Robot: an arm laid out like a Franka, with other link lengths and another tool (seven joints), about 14 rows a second.
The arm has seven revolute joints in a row. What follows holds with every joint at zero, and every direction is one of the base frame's.
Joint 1 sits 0.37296 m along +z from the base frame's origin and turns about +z.
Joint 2 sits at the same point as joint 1 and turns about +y.
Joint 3 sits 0.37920 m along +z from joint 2 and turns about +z.
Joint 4 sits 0.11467 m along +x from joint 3 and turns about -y.
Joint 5 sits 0.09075 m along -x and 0.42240 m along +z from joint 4 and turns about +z.
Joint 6 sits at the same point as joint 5 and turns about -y.
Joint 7 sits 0.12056 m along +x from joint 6 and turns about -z.
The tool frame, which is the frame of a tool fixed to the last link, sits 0.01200 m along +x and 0.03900 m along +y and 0.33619 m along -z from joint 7; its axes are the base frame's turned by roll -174.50, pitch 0.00 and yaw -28.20 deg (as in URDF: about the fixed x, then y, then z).
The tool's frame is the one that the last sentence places.
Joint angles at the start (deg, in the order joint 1, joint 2, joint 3, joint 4, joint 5, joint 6, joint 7):
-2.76, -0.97, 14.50, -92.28, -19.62, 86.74, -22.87
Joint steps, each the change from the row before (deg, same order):
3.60, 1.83, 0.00, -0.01, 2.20, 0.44, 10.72
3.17, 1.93, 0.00, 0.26, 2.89, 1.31, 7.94
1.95, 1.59, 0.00, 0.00, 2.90, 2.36, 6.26
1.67, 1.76, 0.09, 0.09, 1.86, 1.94, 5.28
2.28, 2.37, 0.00, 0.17, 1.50, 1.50, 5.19
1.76, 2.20, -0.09, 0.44, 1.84, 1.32, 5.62
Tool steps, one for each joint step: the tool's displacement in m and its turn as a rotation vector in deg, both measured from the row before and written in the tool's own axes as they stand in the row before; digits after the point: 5 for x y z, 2 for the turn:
0.01168, -0.05762, 0.00796, 2.24, 0.11, 6.62
0.00425, -0.05865, 0.00740, 3.05, -0.04, 4.34
0.00355, -0.04665, 0.00834, 3.34, 0.10, 3.99
-0.00005, -0.03736, 0.01277, 2.16, -0.31, 3.35
-0.00802, -0.03899, 0.02120, 1.30, -1.15, 2.84
-0.00754, -0.03278, 0.01849, 1.46, -1.30, 4.08

